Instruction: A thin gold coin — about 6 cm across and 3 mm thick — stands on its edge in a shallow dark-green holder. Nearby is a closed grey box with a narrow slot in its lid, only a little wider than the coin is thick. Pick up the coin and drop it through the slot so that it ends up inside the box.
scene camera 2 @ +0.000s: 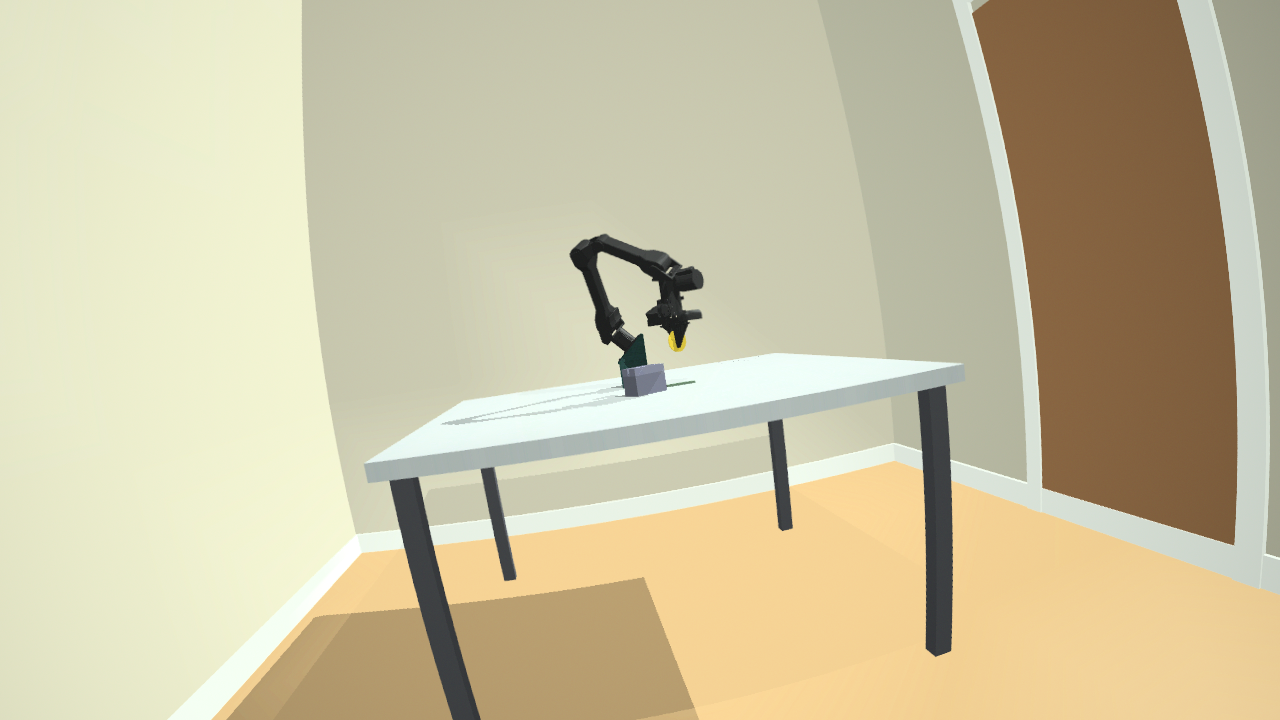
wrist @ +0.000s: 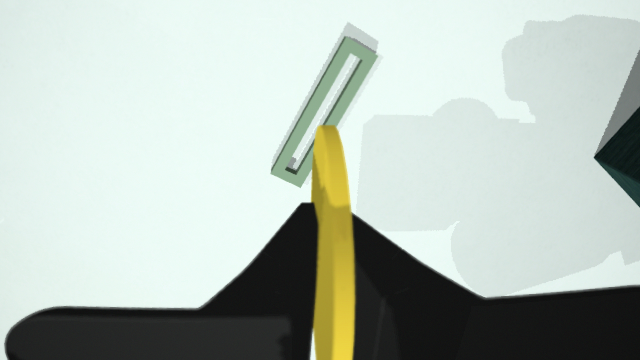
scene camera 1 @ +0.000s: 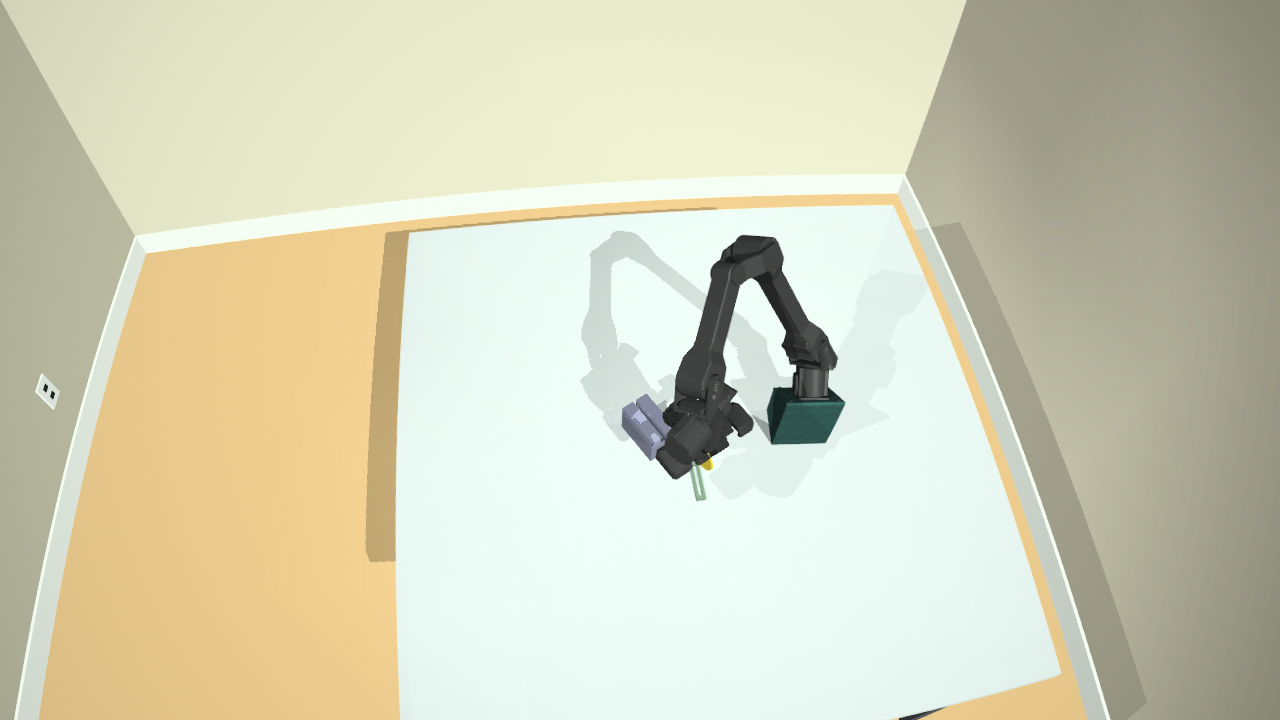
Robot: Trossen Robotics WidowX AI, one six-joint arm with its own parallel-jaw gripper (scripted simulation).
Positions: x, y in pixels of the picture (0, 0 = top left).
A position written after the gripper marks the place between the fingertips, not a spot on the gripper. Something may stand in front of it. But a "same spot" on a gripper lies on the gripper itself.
gripper: scene camera 2; wrist; scene camera 1 700, 460
same spot on gripper: (wrist: 398, 300) = (scene camera 2: 669, 330)
